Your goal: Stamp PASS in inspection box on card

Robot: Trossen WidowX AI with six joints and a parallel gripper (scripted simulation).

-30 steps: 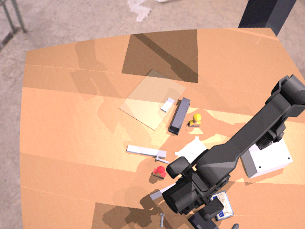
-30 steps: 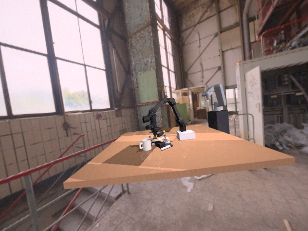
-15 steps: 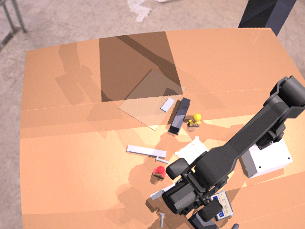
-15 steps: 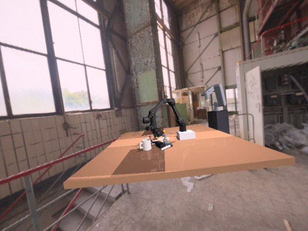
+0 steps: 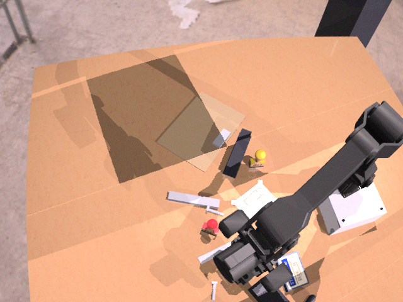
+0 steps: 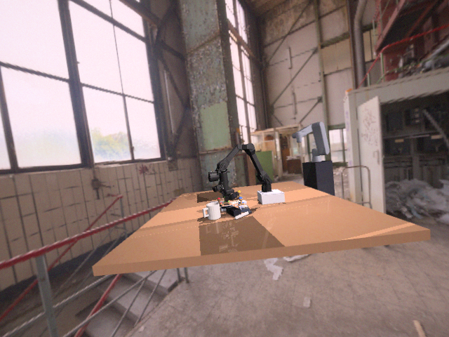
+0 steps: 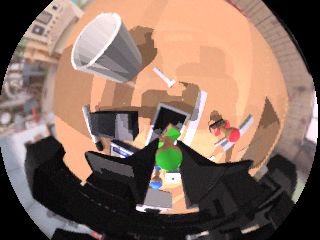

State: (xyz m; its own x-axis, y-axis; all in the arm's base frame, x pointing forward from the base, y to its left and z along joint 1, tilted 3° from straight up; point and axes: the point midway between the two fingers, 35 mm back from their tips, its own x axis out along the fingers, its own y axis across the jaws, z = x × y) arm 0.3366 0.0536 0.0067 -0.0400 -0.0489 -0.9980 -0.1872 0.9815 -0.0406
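The ink pad lies 50 mm below my gripper tip. From my gripper tip the other things lie so: dark block 110 mm to the left, 40 mm below, 20 mm behind; blue stamp 110 mm behind, 30 mm below, 10 mm to the right; green-knobbed stamp right at my gripper tip.
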